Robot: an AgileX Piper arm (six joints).
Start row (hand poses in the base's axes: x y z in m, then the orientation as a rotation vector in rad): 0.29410 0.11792 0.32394 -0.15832 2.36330 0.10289
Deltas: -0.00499 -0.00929 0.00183 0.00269 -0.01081 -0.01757; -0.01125 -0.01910 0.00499 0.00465 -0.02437 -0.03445; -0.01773 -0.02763 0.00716 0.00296 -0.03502 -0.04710; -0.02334 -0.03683 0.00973 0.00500 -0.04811 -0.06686; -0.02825 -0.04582 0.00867 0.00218 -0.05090 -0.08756; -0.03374 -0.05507 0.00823 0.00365 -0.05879 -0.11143; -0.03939 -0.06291 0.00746 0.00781 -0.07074 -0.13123; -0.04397 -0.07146 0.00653 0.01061 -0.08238 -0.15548; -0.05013 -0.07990 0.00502 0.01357 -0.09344 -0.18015; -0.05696 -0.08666 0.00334 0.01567 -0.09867 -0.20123; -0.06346 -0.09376 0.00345 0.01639 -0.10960 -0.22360; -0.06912 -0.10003 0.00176 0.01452 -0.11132 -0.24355; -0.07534 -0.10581 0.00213 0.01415 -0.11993 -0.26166; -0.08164 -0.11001 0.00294 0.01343 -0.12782 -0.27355; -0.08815 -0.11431 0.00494 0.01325 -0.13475 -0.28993; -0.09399 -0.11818 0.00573 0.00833 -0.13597 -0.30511; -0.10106 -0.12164 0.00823 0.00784 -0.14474 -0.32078; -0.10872 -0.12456 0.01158 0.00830 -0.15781 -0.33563; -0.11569 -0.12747 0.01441 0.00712 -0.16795 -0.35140; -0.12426 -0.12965 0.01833 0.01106 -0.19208 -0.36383; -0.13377 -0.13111 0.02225 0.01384 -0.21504 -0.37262; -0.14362 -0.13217 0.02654 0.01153 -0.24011 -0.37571
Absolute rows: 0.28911 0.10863 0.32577 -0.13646 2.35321 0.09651; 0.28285 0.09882 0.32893 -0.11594 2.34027 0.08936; 0.27637 0.09029 0.33110 -0.10216 2.33028 0.08028; 0.27076 0.08109 0.33367 -0.07841 2.31763 0.07197; 0.26585 0.07210 0.33261 -0.05561 2.31550 0.05853; 0.26036 0.06285 0.33217 -0.02732 2.30773 0.04814; 0.25471 0.05501 0.33140 -0.00279 2.29545 0.04249; 0.25013 0.04646 0.33047 0.02615 2.28333 0.03320; 0.24397 0.03802 0.32896 0.05554 2.27150 0.02399; 0.23714 0.03126 0.32728 0.08061 2.26540 0.01600; 0.23064 0.02416 0.32739 0.10606 2.25350 0.00537; 0.22498 0.01789 0.32570 0.12808 2.25089 -0.00632; 0.21876 0.01211 0.32607 0.14811 2.24124 -0.01594; 0.21246 0.00791 0.32688 0.16081 2.23266 -0.02295; 0.20595 0.00361 0.32888 0.17895 2.22456 -0.03135; 0.20011 -0.00026 0.32967 0.19397 2.22252 -0.04418; 0.19304 -0.00372 0.33217 0.21090 2.21246 -0.05268; 0.18538 -0.00664 0.33552 0.22685 2.19804 -0.05997; 0.17841 -0.00955 0.33835 0.24329 2.18647 -0.06931; 0.16984 -0.01173 0.34227 0.25682 2.16092 -0.07216; 0.16033 -0.01319 0.34619 0.26572 2.13698 -0.07454; 0.15048 -0.01425 0.35048 0.26566 2.11203 -0.08011
